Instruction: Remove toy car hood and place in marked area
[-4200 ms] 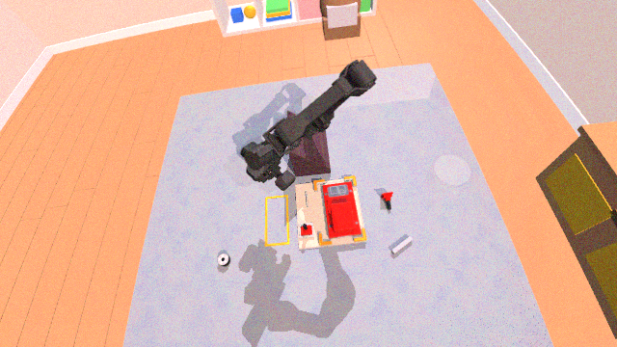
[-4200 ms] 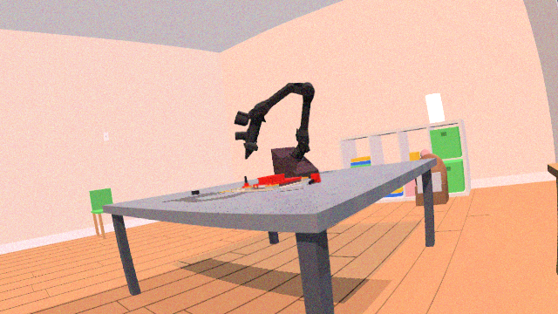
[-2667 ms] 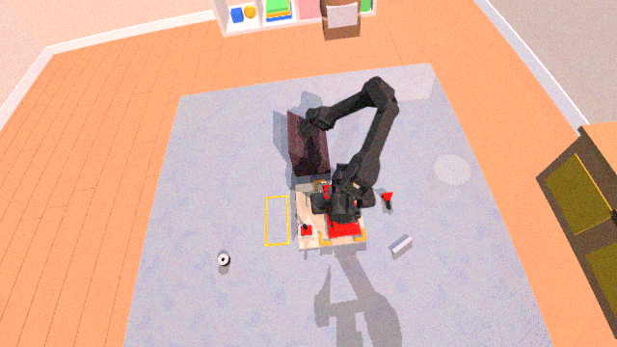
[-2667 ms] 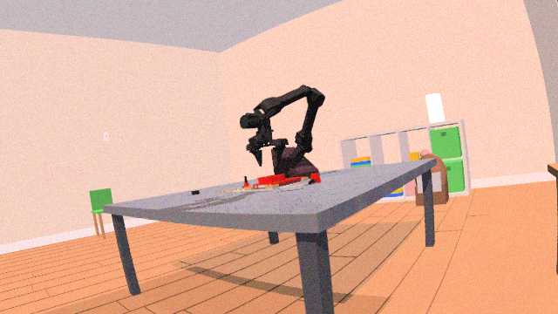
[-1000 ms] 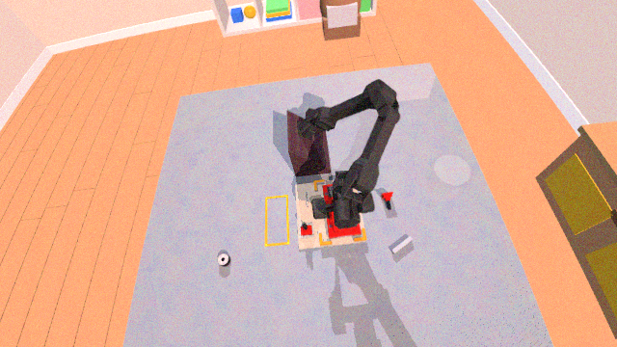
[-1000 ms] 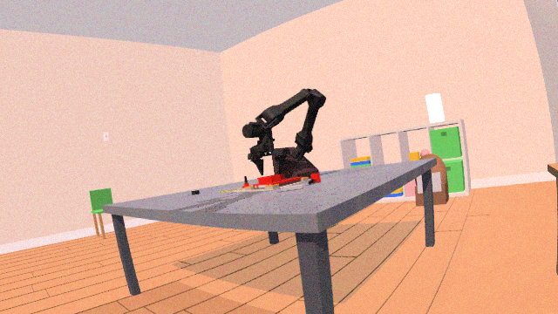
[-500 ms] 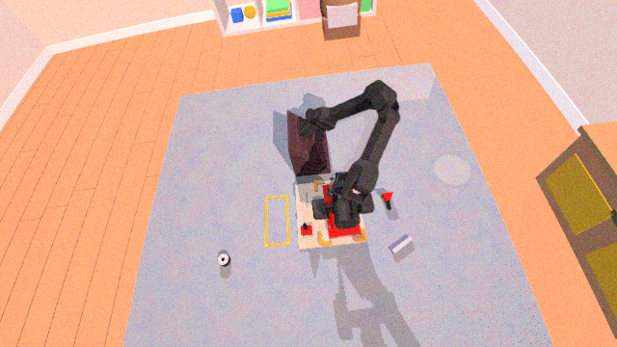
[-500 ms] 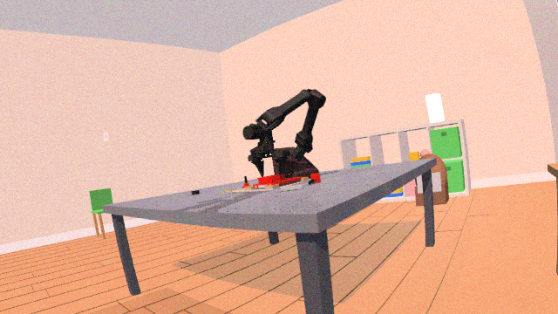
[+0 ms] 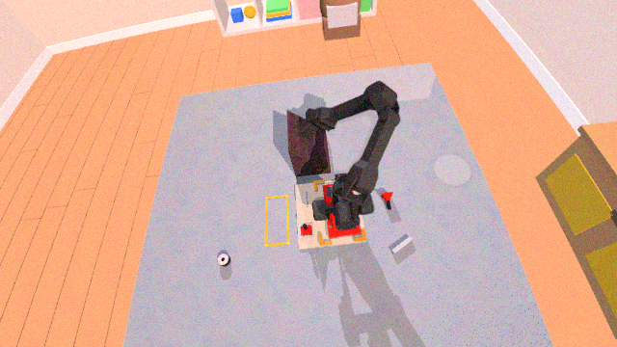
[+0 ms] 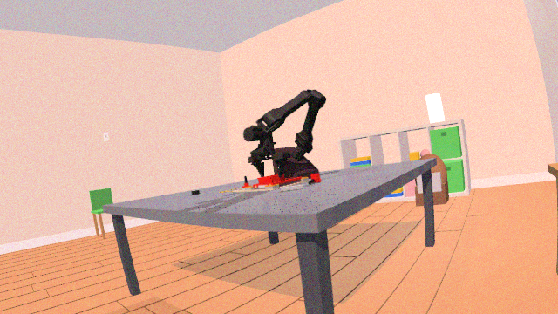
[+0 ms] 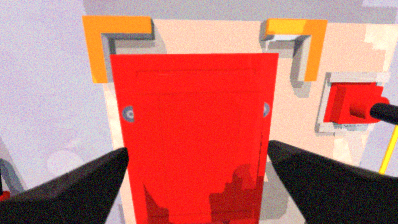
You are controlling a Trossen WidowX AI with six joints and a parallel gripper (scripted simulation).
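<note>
The hood lies right at my gripper tip. From my gripper tip the other things lie so: small wheel: 42 cm to the right, 10 cm ahead, 3 cm below.
</note>
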